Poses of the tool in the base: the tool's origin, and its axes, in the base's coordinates. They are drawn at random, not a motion.
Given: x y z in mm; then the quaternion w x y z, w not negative.
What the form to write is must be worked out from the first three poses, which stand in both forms.
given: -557 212 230 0.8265 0.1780 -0.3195 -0.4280
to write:
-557 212 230
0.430 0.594 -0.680
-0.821 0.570 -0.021
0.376 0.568 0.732

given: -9 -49 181 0.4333 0.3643 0.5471 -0.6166
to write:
-9 -49 181
-0.359 0.933 0.025
-0.136 -0.026 -0.990
-0.923 -0.359 0.136

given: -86 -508 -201 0.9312 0.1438 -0.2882 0.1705
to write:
-86 -508 -201
0.776 -0.400 -0.488
0.235 0.900 -0.366
0.586 0.170 0.793

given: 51 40 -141 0.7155 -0.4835 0.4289 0.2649
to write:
51 40 -141
0.492 -0.794 0.358
-0.036 0.392 0.919
-0.870 -0.465 0.164

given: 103 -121 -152 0.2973 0.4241 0.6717 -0.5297
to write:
103 -121 -152
-0.464 0.885 -0.050
0.255 0.079 -0.964
-0.849 -0.459 -0.262

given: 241 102 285 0.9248 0.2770 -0.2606 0.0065
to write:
241 102 285
0.864 -0.156 -0.478
-0.132 0.846 -0.516
0.486 0.509 0.711

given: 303 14 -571 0.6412 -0.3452 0.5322 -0.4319
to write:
303 14 -571
0.061 0.186 0.981
-0.921 0.389 -0.017
-0.384 -0.902 0.195

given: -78 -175 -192 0.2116 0.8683 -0.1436 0.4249
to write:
-78 -175 -192
0.598 -0.429 0.677
-0.070 -0.869 -0.490
0.799 0.245 -0.549

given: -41 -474 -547 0.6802 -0.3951 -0.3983 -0.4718
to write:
-41 -474 -547
0.238 0.957 -0.169
-0.327 0.243 0.913
0.915 -0.162 0.371

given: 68 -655 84 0.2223 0.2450 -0.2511 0.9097
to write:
68 -655 84
-0.781 -0.527 0.334
0.281 -0.775 -0.566
0.557 -0.348 0.754

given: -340 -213 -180 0.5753 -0.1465 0.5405 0.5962
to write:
-340 -213 -180
-0.295 -0.844 0.447
0.528 0.246 0.813
-0.797 0.476 0.373

